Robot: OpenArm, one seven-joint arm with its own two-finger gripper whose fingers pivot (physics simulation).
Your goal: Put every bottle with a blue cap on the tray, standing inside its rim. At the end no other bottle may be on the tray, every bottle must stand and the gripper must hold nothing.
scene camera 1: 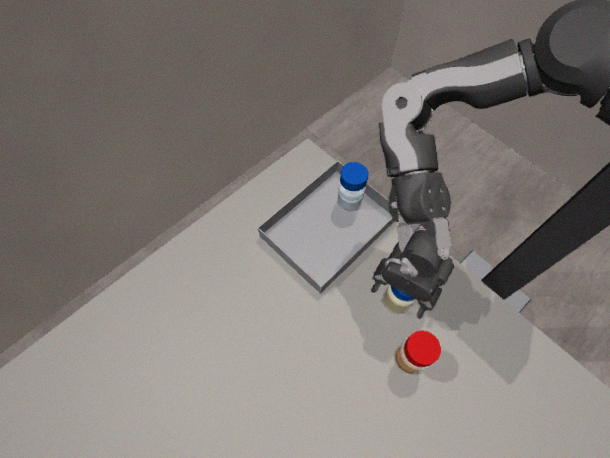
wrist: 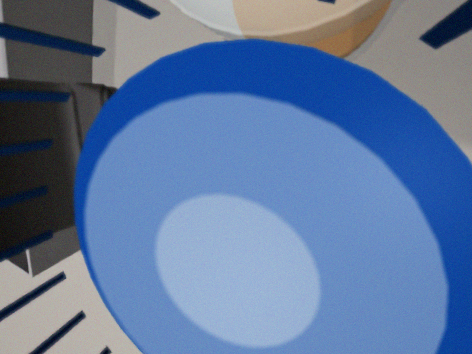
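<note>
A clear bottle with a blue cap [scene camera 1: 354,176] stands inside the tray [scene camera 1: 310,237], near its back corner. A second bottle with a blue cap [scene camera 1: 403,293] [wrist: 260,150] and pale yellow contents stands on the table to the right of the tray. My gripper [scene camera 1: 398,301] is open around this bottle, one finger on each side, and hides part of its cap. In the wrist view the cap fills most of the picture at very close range. A bottle with a red cap [scene camera 1: 423,348] stands in front of the gripper. Anything directly behind the gripper is hidden.
The arm reaches over the table [scene camera 1: 200,325] from the upper right, close past the tray's right corner. The table's right edge runs close beside the gripper. A dark post [scene camera 1: 530,255] stands beyond that edge.
</note>
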